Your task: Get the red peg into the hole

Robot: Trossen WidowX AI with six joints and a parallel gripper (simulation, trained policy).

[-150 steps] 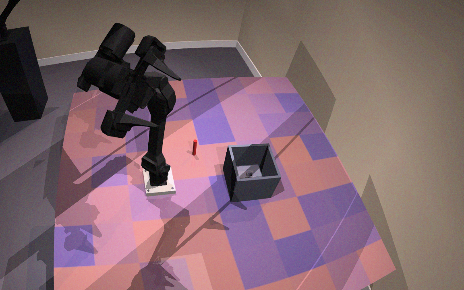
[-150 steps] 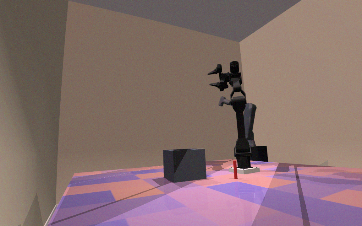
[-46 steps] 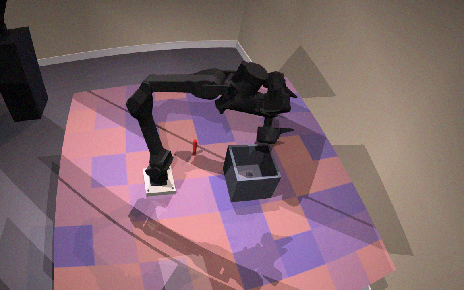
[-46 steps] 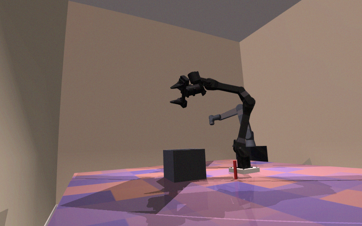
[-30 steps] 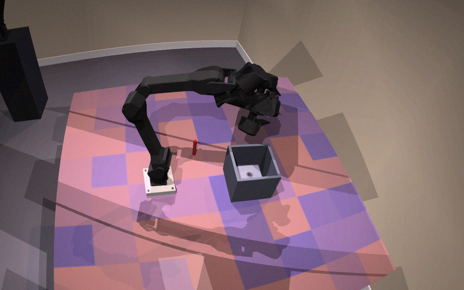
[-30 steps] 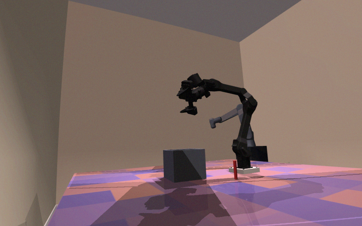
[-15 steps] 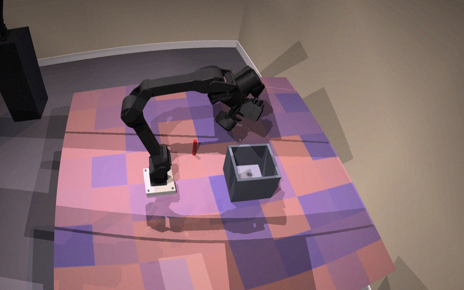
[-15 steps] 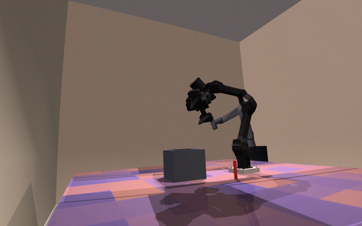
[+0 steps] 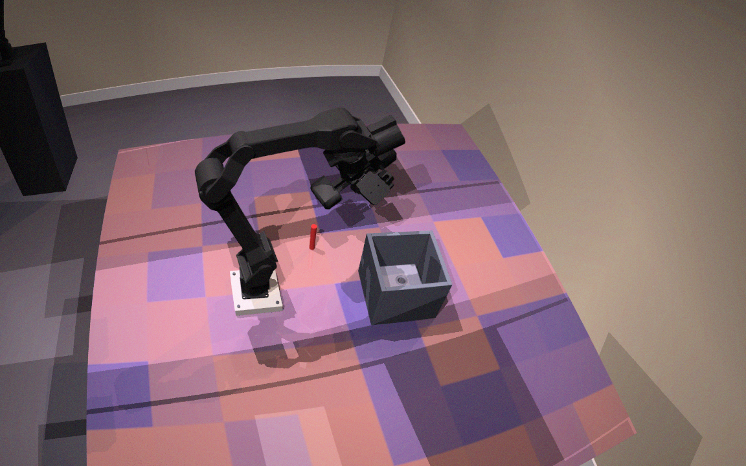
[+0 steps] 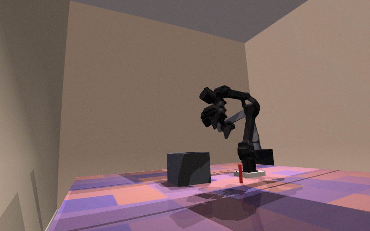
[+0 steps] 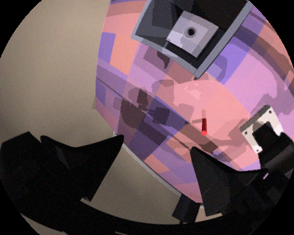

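Right now the red peg is 180 mm below my gripper tip, 80 mm behind it and 10 mm to the left of it. The rest, counted from my gripper tip: plate 170 mm below, 160 mm to the right, 90 mm ahead.
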